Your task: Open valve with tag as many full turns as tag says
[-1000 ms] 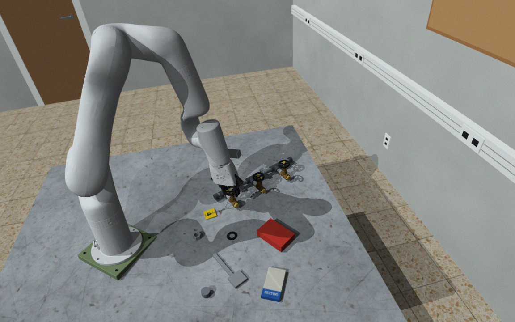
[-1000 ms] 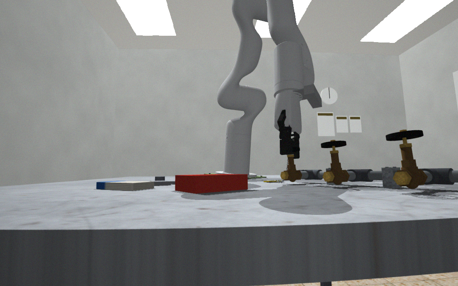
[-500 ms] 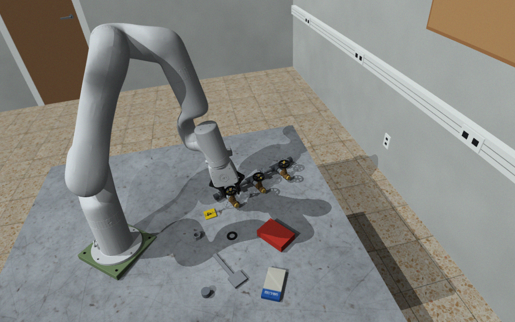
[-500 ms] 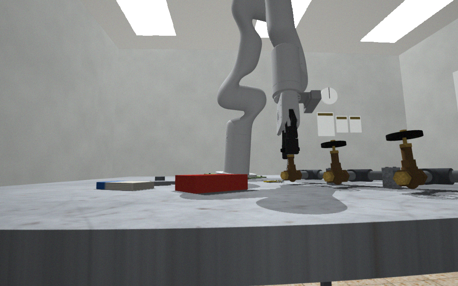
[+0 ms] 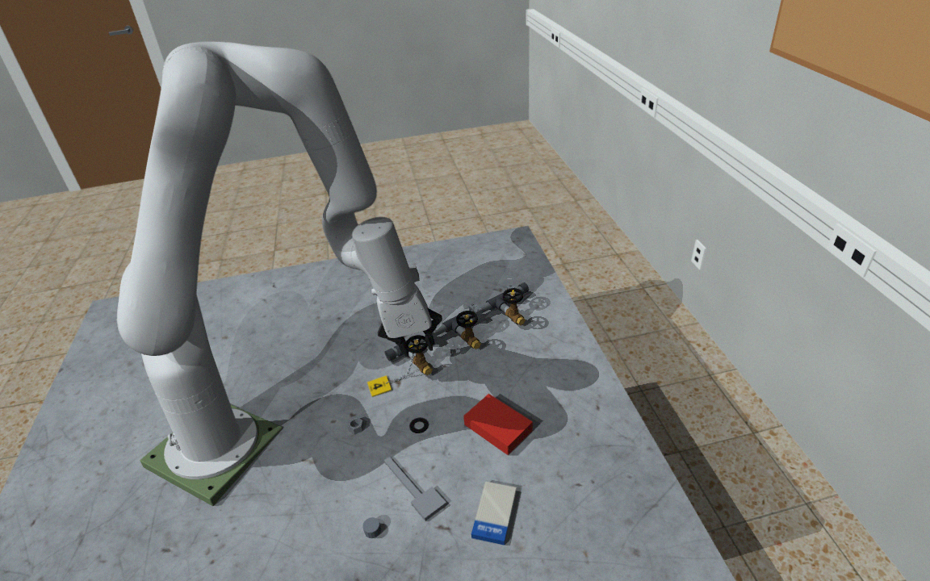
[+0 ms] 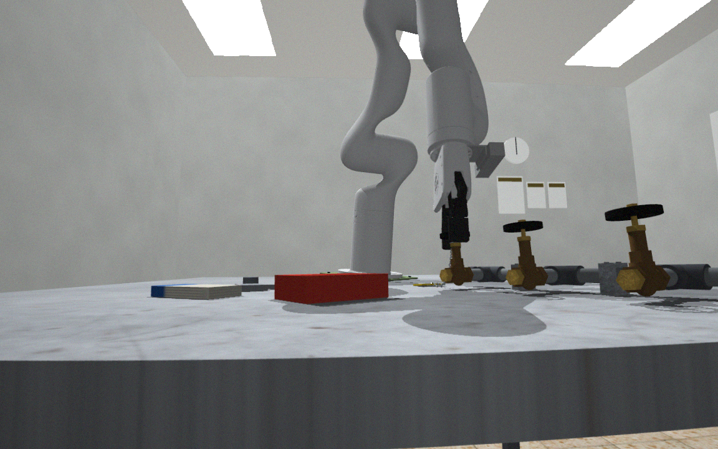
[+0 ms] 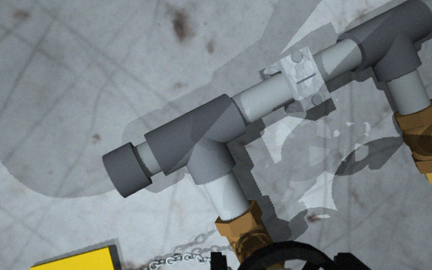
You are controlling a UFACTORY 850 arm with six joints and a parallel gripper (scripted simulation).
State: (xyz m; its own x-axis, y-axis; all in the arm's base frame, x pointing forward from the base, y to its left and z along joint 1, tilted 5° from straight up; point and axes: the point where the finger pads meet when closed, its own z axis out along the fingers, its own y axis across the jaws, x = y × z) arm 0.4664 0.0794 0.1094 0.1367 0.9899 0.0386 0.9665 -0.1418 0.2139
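Now: the yellow tag 90 mm behind my hand, 20 mm to the right of it and 90 mm below it. The rest, counted from my hand: black washer (40 mm behind, 160 mm to the right, 90 mm below); red block (130 mm ahead, 210 mm to the right, 70 mm below); grey nut (170 mm behind, 120 mm to the right, 80 mm below).
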